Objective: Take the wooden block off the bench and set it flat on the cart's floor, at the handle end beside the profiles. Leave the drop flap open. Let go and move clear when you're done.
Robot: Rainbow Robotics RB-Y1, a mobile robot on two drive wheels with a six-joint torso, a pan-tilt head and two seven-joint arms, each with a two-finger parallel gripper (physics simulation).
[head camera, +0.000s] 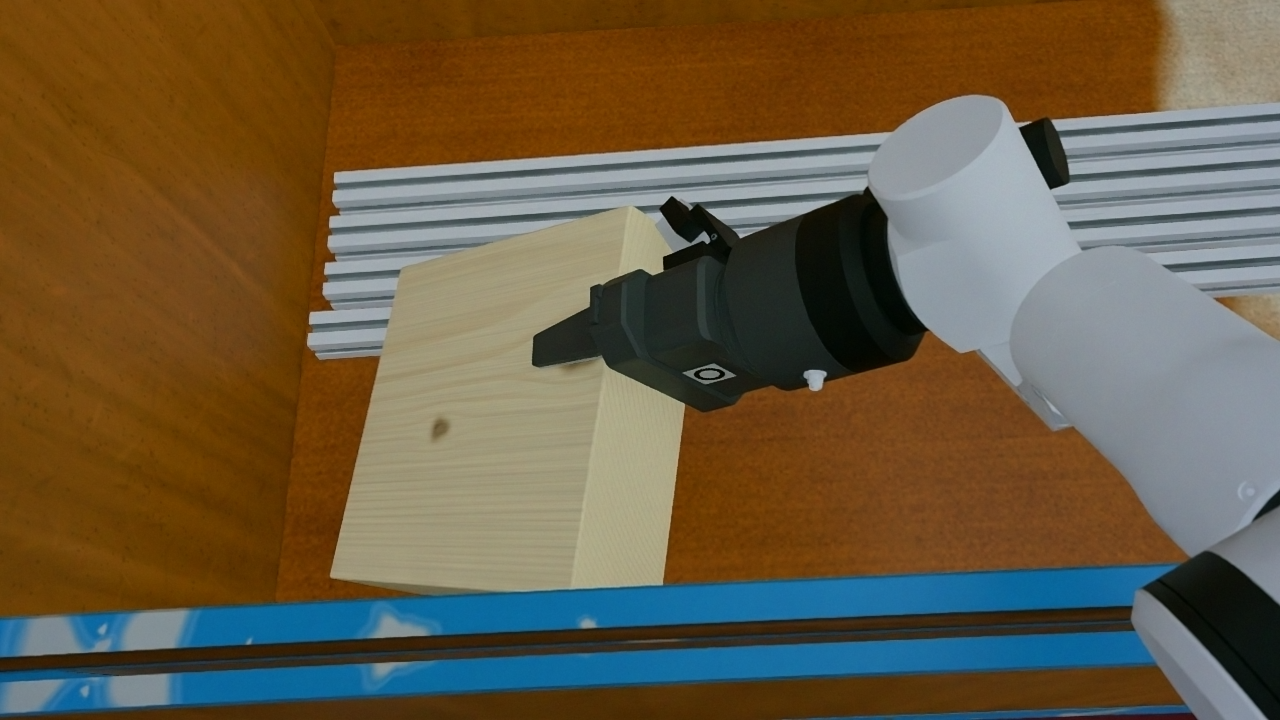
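Observation:
The pale wooden block [483,420] is inside the cart, near its left end wall, with its broad face turned up toward the camera and somewhat tilted in the picture. My right gripper [568,344] is shut on the block's right edge, one finger lying over the broad face; the other finger is hidden. The silver profiles [537,183] lie lengthwise on the cart's floor [850,483], and the block's upper part covers some of them in the picture. Whether the block touches the floor or the profiles cannot be told. My left gripper and the drop flap cannot be made out.
The cart's wooden end wall [152,295] stands at the left, close to the block. A blue rail [805,593] with pale star patterns runs along the near side, right below the block in the picture. Another wooden wall [537,16] runs along the top. My right arm reaches in from the right.

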